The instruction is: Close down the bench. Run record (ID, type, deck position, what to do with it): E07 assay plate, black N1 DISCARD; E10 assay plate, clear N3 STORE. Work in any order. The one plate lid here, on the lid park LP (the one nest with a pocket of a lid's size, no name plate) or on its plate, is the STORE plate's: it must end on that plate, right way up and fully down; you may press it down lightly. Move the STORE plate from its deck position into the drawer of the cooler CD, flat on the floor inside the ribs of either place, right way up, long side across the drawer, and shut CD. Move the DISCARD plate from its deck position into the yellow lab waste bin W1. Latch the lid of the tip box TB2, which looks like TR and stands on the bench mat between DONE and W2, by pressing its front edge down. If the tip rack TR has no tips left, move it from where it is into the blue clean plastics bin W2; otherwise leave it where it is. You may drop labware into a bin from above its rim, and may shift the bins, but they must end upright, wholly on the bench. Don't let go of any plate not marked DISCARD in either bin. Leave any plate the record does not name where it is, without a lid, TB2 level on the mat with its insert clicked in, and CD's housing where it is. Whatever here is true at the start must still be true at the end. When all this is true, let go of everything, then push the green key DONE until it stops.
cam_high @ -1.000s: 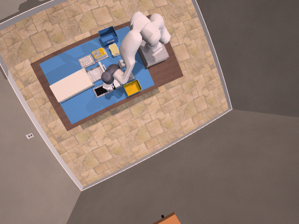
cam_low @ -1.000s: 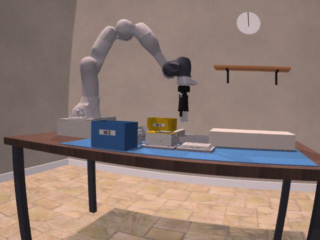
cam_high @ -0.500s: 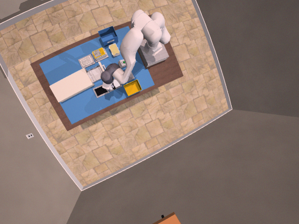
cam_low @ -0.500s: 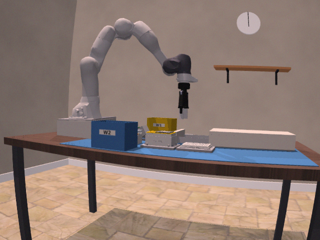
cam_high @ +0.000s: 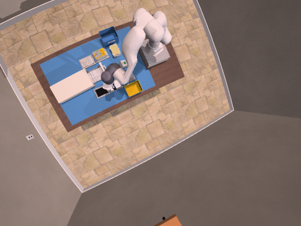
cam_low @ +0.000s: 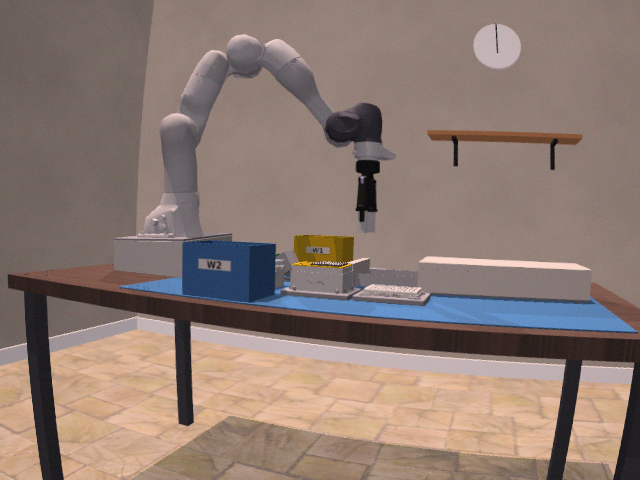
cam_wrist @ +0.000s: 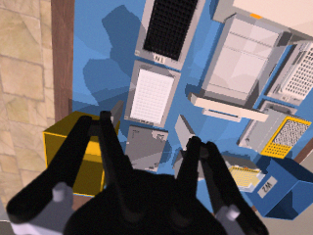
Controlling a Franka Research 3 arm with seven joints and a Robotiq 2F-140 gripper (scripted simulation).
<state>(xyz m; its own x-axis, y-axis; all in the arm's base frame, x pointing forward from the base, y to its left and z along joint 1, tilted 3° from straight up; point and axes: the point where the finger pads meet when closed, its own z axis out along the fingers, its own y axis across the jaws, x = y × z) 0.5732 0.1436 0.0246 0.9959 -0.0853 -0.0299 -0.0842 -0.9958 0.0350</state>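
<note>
The white plate lid lies 140 mm below my hand. Also, from my hand: nest N1: 170 mm ahead, 10 mm to the right, 160 mm below; then grey nest N3: 160 mm below; then black plate: 170 mm ahead, 10 mm to the right, 150 mm below.
</note>
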